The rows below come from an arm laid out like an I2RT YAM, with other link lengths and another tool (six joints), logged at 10 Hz.
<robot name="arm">
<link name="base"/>
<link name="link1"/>
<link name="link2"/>
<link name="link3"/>
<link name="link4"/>
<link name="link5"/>
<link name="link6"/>
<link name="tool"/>
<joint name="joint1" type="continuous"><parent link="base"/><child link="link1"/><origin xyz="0.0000 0.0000 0.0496" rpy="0.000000 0.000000 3.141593"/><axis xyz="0 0 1"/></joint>
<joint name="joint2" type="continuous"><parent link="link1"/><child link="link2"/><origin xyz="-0.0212 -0.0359 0.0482" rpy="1.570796 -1.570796 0.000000"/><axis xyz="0 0 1"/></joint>
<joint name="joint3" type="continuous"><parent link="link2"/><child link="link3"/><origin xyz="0.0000 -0.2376 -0.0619" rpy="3.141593 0.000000 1.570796"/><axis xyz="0 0 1"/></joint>
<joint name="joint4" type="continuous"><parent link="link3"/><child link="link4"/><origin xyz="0.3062 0.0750 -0.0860" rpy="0.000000 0.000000 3.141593"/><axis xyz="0 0 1"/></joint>
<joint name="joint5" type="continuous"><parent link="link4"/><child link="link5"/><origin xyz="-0.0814 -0.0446 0.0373" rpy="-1.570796 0.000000 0.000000"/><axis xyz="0 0 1"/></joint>
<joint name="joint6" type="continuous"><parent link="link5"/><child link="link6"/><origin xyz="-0.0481 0.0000 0.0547" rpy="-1.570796 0.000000 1.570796"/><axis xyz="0 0 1"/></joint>
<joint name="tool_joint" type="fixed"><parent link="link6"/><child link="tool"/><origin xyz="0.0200 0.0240 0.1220" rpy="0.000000 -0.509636 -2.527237"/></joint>
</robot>
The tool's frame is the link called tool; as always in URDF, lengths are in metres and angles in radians. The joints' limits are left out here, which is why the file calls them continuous.
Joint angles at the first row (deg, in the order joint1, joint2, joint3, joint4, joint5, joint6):
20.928 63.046 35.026 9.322 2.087 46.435
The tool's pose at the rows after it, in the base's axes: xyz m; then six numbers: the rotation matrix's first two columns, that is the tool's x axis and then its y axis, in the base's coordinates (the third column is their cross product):
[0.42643, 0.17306, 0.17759, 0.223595, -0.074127, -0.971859, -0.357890, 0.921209, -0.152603]
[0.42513, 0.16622, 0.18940, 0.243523, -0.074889, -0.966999, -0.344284, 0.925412, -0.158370]
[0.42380, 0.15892, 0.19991, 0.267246, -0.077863, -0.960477, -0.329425, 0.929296, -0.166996]
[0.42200, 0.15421, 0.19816, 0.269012, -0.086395, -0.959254, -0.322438, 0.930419, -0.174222]
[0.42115, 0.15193, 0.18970, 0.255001, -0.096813, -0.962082, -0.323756, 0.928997, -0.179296]
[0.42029, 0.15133, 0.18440, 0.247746, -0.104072, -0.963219, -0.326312, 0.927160, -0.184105]
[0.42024, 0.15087, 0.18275, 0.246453, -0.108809, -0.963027, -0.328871, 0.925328, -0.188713]
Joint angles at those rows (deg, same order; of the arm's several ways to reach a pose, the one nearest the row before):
20.470 61.408 35.027 7.858 2.088 46.239
19.682 59.417 35.025 7.071 2.043 45.889
18.808 57.538 34.721 6.895 1.978 45.364
18.282 56.555 33.803 6.851 1.977 44.927
17.956 56.534 32.994 6.677 1.825 44.555
17.869 56.532 32.447 6.676 1.760 44.228
17.715 56.556 32.294 6.678 1.563 43.878

